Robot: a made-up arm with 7 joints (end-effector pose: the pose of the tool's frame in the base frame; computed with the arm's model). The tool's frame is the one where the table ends.
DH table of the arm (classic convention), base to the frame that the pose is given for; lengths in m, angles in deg. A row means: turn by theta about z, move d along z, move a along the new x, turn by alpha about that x. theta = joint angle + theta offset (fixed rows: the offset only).
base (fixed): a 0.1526; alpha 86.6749; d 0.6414; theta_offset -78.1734
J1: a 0.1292; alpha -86.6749; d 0.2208; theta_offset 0
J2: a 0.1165; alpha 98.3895; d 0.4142; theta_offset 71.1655
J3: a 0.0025; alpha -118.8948; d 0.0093; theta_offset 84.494
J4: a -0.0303; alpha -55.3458; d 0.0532; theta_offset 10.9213
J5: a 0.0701; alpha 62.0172; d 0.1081; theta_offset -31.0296
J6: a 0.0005; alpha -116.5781; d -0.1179; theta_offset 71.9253
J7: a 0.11; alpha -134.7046; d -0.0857; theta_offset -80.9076
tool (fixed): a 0; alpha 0; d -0.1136; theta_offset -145.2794
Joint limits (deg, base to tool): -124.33..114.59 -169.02..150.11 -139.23..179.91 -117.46..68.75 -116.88..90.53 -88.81..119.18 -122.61..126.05
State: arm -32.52 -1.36 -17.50 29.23 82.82 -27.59 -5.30
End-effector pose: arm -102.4 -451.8 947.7 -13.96 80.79 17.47
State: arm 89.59 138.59 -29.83 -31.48 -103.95 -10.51 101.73
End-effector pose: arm -410.1 334.2 944.6 15.80 71.26 -17.19
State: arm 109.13 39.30 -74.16 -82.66 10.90 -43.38 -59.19
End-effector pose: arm -169.0 198.5 551.0 -91.17 -37.75 19.60
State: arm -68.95 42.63 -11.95 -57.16 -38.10 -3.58 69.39
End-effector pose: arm -110.0 -764.2 844.6 151.24 43.71 -55.92
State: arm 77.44 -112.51 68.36 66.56 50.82 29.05 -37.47
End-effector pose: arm -308.9 157.5 965.1 -32.40 46.90 -142.32
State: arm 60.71 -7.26 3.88 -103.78 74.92 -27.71 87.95
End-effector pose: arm -216.7 268.4 1160.7 52.80 41.29 -30.50
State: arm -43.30 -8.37 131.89 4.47 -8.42 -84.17 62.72
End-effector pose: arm 35.7 -373.3 839.9 63.34 -125.30 19.29
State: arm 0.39 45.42 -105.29 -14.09 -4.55 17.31 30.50
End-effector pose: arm -134.0 -140.3 1154.5 -65.33 63.00 21.92
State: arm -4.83 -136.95 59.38 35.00 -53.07 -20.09 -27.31
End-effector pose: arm -237.6 -446.2 996.7 -160.73 18.71 -51.19
